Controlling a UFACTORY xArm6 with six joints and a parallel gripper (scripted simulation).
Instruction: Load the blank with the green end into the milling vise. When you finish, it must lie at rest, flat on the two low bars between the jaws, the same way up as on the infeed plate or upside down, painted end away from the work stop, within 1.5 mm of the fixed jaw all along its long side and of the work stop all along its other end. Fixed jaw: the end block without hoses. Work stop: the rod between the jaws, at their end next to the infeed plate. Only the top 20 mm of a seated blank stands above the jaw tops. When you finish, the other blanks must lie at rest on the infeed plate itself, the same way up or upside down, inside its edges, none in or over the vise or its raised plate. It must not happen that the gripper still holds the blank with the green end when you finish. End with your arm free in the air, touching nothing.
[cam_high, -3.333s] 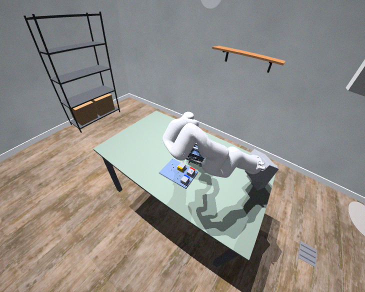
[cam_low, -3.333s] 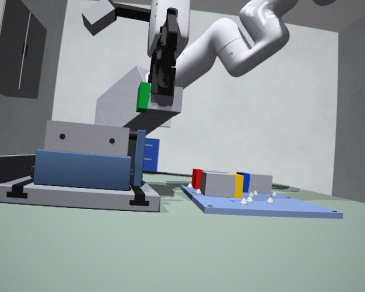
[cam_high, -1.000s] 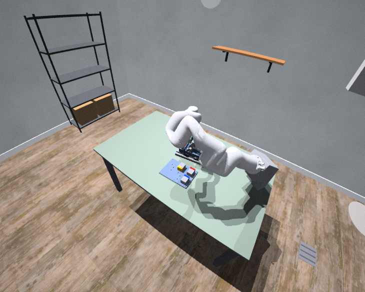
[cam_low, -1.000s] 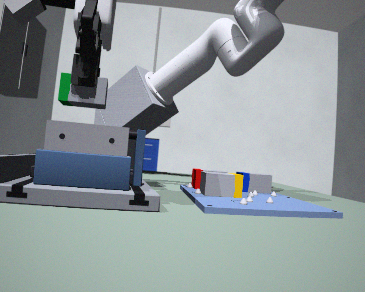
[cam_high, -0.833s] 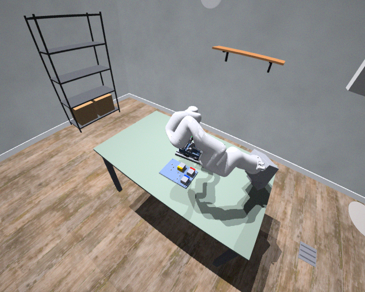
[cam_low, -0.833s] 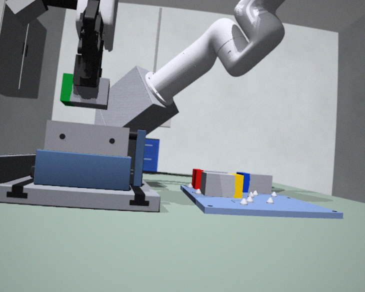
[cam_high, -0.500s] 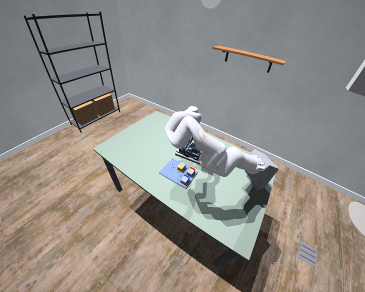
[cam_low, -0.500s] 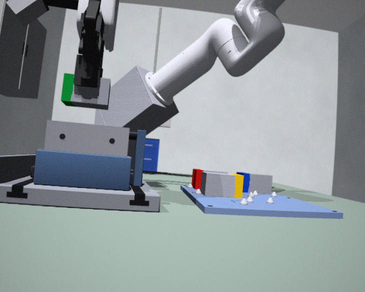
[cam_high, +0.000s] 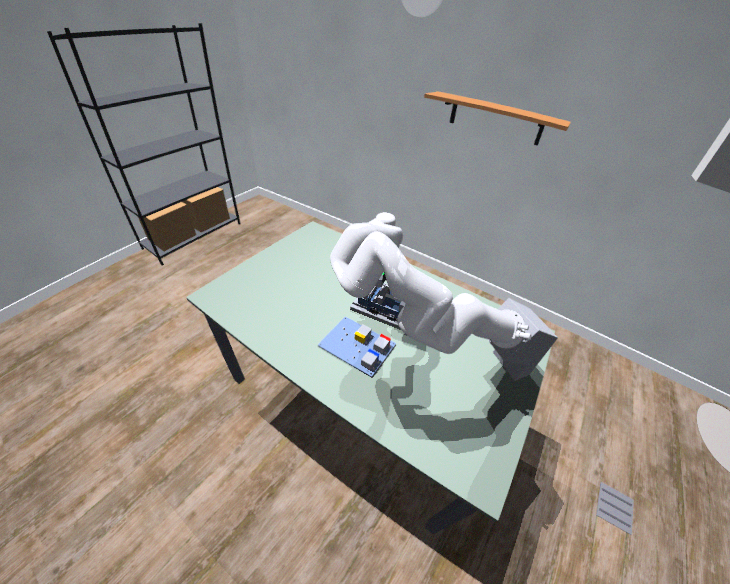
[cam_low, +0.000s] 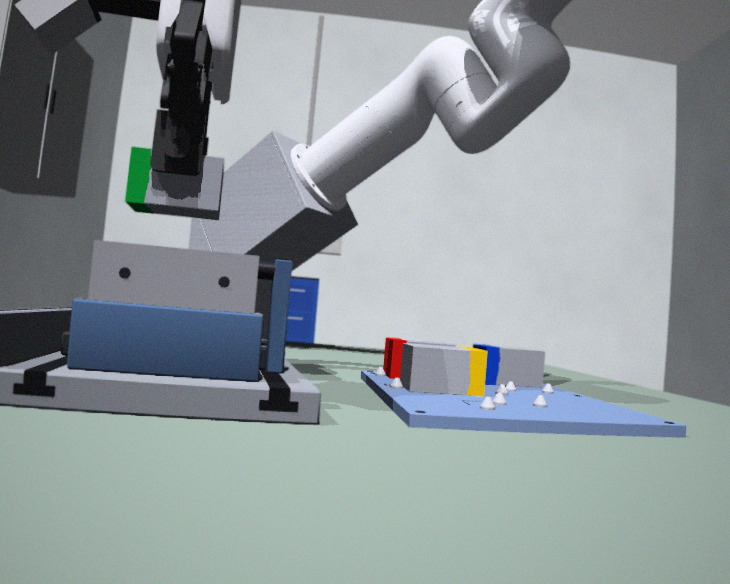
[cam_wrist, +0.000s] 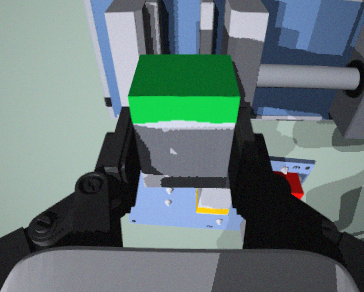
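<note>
The fixed jaw is 9 cm below my hand, 3 cm ahead of it and 2 cm to the left of it. Also, from my hand: yellow-ended blank (19 cm to the left, 14 cm below, 11 cm behind); then red-ended blank (20 cm behind, 17 cm to the left, 14 cm below); then blue infeed plate (23 cm to the left, 16 cm below, 13 cm behind).
</note>
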